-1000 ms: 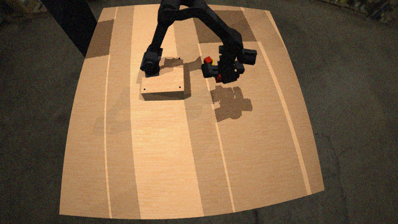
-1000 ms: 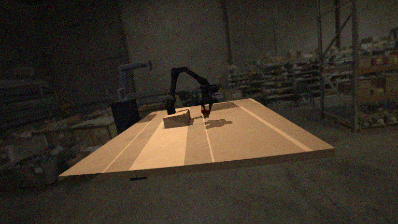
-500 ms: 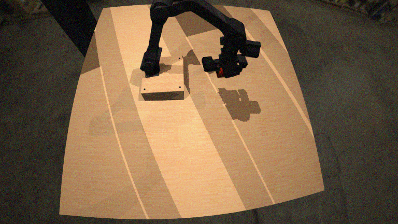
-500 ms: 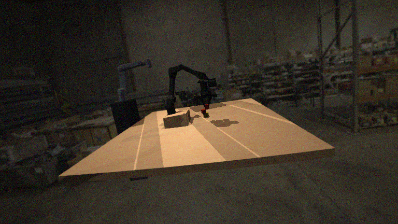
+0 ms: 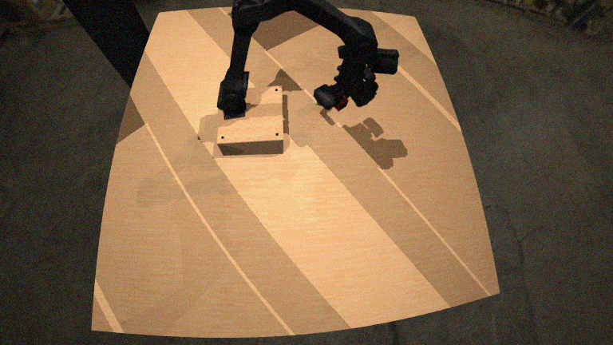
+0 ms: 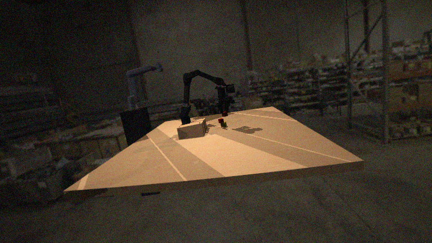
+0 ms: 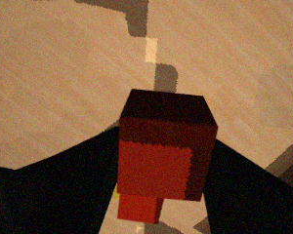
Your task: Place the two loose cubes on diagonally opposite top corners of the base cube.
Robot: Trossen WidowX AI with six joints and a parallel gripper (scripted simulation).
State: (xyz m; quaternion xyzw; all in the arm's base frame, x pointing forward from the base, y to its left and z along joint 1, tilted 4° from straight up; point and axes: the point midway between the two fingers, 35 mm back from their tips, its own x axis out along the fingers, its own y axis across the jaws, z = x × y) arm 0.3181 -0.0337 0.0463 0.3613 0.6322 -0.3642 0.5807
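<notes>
The yellow cube is 100 mm below my gripper tip, 90 mm to the left of it and 20 mm behind it.
</notes>
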